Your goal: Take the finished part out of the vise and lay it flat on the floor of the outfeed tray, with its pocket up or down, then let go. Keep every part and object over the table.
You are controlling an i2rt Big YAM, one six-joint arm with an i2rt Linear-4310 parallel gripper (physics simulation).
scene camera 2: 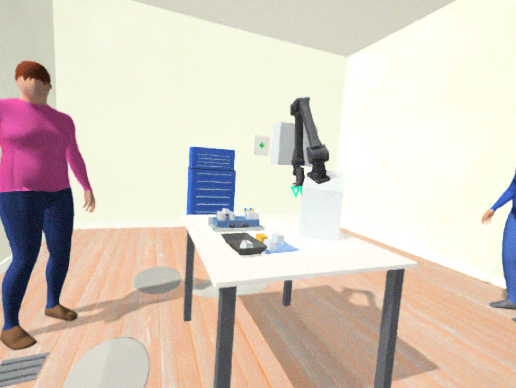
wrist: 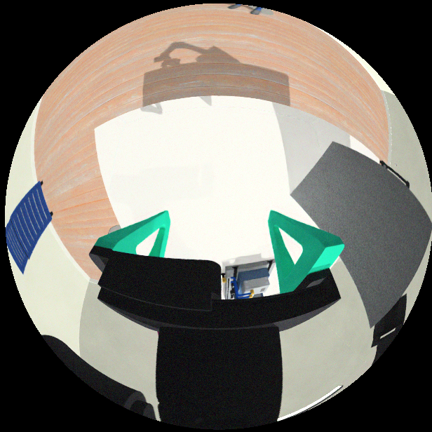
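Where they show: gripper, fingertip midpoint: [scene camera 2: 299,196]; arm's base, link origin: [scene camera 2: 318,177].
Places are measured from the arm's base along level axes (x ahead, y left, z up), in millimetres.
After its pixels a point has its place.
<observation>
My gripper [scene camera 2: 297,190] @(x -80, y -313, z -155 mm) [wrist: 218,215] is open, its green fingers wide apart with nothing between them. It hangs high above the table's back part, beside the pale pedestal and to the right of the vise. The blue vise [scene camera 2: 235,221] @(x 445, y -140, z -282 mm) stands at the table's far left on a grey plate, with light grey pieces on top. In the wrist view a blue and grey fixture [wrist: 254,281] shows low between the fingers, partly hidden by the gripper body. I cannot pick out the finished part. A black tray [scene camera 2: 236,238] @(x 513, y 85, z -315 mm) lies in front of the vise, with a light piece at its near end.
A blue mat [scene camera 2: 290,248] @(x 301, y 249, z -326 mm) beside the tray bears pale blocks [scene camera 2: 277,239] @(x 325, y 161, z -308 mm) and an orange block [scene camera 2: 261,237] @(x 412, y 158, z -294 mm). The pedestal [scene camera 2: 320,210] @(x 41, y 105, z -174 mm) stands on the white table [scene camera 2: 320,260] @(x 239, y 399, z -335 mm); its dark grey top [wrist: 370,225] fills the right of the wrist view. A person [scene camera 2: 37,145] stands at left.
</observation>
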